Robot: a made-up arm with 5 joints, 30 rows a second.
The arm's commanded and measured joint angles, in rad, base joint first. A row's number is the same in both.
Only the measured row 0 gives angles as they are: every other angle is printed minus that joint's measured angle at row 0.
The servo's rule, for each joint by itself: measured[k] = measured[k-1] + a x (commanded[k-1-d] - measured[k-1]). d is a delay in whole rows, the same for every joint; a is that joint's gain. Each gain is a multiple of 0.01, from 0.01 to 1. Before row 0 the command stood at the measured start. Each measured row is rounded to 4 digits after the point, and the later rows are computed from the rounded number. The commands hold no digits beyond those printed.
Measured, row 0:
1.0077 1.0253 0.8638 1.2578 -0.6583
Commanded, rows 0 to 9:
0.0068 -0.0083 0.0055 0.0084 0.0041
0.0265 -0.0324 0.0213 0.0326 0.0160
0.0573 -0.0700 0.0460 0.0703 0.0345
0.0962 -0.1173 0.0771 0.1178 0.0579
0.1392 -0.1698 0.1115 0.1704 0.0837
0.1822 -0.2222 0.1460 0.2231 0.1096
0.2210 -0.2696 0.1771 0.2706 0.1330
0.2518 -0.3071 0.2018 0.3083 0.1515
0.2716 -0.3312 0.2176 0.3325 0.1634
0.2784 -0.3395 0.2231 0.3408 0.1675
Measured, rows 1 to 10:
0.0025 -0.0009 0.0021 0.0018 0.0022
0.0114 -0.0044 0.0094 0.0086 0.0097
0.0284 -0.0116 0.0233 0.0222 0.0231
0.0535 -0.0232 0.0437 0.0432 0.0419
0.0852 -0.0393 0.0695 0.0712 0.0645
0.1211 -0.0594 0.0986 0.1046 0.0889
0.1581 -0.0825 0.1284 0.1411 0.1127
0.1928 -0.1072 0.1563 0.1779 0.1337
0.2220 -0.1318 0.1796 0.2119 0.1497
0.2429 -0.1546 0.1961 0.2403 0.1593
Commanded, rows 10 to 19:
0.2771 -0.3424 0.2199 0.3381 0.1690
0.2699 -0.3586 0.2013 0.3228 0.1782
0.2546 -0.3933 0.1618 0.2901 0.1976
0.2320 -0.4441 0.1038 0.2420 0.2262
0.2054 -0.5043 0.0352 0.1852 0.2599
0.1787 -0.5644 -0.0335 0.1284 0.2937
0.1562 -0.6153 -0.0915 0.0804 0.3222
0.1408 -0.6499 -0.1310 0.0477 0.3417
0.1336 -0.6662 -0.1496 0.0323 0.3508
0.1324 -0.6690 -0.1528 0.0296 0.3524
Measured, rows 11 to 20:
0.2556 -0.1753 0.2051 0.2618 0.1645
0.2609 -0.1955 0.2037 0.2752 0.1719
0.2586 -0.2173 0.1878 0.2785 0.1858
0.2488 -0.2422 0.1559 0.2705 0.2076
0.2327 -0.2710 0.1100 0.2517 0.2358
0.2127 -0.3033 0.0555 0.2246 0.2671
0.1918 -0.3376 -0.0004 0.1929 0.2969
0.1729 -0.3720 -0.0500 0.1610 0.3211
0.1584 -0.4044 -0.0878 0.1327 0.3371
0.1488 -0.4335 -0.1125 0.1100 0.3454

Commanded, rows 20 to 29:
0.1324 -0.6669 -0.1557 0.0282 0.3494
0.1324 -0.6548 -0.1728 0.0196 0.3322
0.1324 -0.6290 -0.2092 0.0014 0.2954
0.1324 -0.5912 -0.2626 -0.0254 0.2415
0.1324 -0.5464 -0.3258 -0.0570 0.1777
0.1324 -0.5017 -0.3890 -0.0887 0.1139
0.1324 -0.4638 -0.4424 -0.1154 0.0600
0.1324 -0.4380 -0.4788 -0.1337 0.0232
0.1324 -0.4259 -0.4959 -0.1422 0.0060
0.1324 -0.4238 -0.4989 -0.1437 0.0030
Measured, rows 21 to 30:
0.1427 -0.4592 -0.1289 0.0920 0.3476
0.1389 -0.4807 -0.1456 0.0761 0.3393
0.1365 -0.4970 -0.1698 0.0597 0.3156
0.1350 -0.5074 -0.2051 0.0410 0.2756
0.1340 -0.5117 -0.2510 0.0194 0.2227
0.1334 -0.5106 -0.3034 -0.0044 0.1639
0.1330 -0.5055 -0.3562 -0.0288 0.1078
0.1328 -0.4981 -0.4028 -0.0519 0.0621
0.1327 -0.4902 -0.4382 -0.0718 0.0318
0.1326 -0.4829 -0.4613 -0.0876 0.0162

